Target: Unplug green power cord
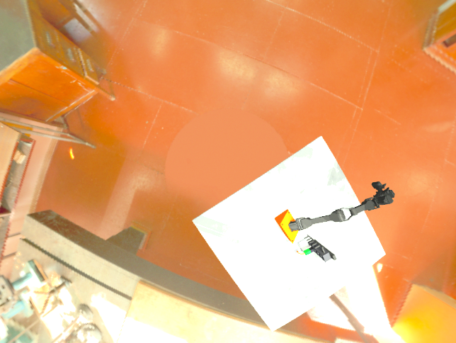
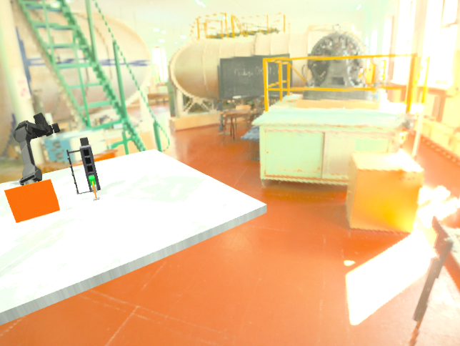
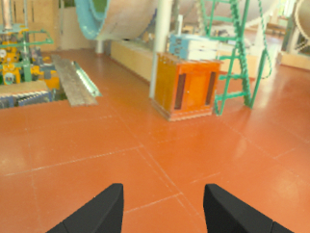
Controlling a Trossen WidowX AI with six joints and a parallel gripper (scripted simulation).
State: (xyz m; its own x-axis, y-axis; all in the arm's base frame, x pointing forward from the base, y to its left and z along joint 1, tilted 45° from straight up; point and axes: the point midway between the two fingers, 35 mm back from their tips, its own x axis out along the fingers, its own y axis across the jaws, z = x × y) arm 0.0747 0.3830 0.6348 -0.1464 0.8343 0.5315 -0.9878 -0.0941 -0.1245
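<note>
Now: gripper tip 72 cm to the left of the green plug, 21 cm short of it and 17 cm above it. Also, from my gripper tip: black power strip 65 cm to the right, 22 cm ahead, 14 cm below.
</note>
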